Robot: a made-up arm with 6 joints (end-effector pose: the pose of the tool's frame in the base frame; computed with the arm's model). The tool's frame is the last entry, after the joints.
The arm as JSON. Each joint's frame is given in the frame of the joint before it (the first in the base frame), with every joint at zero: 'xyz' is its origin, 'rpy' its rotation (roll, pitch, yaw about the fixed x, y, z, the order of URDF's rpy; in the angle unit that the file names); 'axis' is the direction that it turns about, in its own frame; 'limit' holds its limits. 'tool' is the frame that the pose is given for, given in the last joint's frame.
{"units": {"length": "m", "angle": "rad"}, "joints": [
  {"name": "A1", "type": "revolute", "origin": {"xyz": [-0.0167, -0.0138, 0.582], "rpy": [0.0, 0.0, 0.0]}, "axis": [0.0, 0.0, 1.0], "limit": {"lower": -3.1, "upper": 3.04}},
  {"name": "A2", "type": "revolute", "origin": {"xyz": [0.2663, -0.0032, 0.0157], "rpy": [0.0, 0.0, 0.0]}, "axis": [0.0, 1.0, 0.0], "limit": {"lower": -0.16, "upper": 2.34}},
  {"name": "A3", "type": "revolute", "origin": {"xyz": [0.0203, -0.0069, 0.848], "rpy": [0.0, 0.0, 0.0]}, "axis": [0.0, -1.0, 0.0], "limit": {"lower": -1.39, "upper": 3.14}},
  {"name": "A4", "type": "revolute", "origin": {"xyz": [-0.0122, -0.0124, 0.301], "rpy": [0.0, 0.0, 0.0]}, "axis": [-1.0, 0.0, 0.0], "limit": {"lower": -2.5, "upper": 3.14}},
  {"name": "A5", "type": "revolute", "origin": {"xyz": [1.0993, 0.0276, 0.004], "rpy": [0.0, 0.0, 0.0]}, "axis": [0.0, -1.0, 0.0], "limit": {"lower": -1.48, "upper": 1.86}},
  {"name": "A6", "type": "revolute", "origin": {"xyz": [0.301, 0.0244, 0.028], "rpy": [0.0, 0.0, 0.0]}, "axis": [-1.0, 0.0, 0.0], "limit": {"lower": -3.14, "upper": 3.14}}
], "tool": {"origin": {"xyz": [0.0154, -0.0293, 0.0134], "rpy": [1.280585, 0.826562, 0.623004]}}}
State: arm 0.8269 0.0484 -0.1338 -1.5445 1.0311 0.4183
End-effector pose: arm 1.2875 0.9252 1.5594 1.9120 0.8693 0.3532
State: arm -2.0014 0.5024 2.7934 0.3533 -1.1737 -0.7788
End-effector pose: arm -0.0495 0.1530 2.2325 0.5924 -1.1100 -0.8034
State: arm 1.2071 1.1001 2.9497 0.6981 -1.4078 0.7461
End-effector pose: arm 0.3894 0.5351 2.1006 0.2964 0.6763 0.2428
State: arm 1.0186 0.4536 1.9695 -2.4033 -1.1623 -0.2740
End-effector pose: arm -0.0321 0.2405 2.6206 0.9769 -1.2395 -2.0062
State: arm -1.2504 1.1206 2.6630 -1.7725 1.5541 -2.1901
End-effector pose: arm -0.1025 -0.8600 2.0523 1.2515 0.3011 -2.8445
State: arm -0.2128 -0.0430 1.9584 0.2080 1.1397 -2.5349
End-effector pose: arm -0.7557 0.2530 2.3147 -1.0580 0.5758 2.1451
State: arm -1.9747 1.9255 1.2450 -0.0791 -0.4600 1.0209
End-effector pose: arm -0.8835 -2.1233 -0.4222 1.8528 1.5629 -1.5386
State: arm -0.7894 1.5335 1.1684 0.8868 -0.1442 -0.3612
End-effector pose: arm 1.7487 -1.8203 0.3675 0.9686 1.1773 -1.1267
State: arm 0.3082 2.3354 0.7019 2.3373 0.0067 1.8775
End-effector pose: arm 0.9302 0.2543 -1.4174 -2.5309 -0.9663 1.1376
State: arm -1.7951 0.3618 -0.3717 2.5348 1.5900 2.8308
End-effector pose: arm -0.2315 -1.3639 0.6689 -2.3167 -0.5439 -0.2362
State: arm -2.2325 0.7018 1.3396 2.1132 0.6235 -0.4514
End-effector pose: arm -1.0011 -1.5184 2.1637 -0.2511 1.0105 -2.4877
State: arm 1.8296 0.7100 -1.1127 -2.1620 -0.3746 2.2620
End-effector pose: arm -0.2354 0.8408 -0.2272 -1.5352 2.2083 0.0840
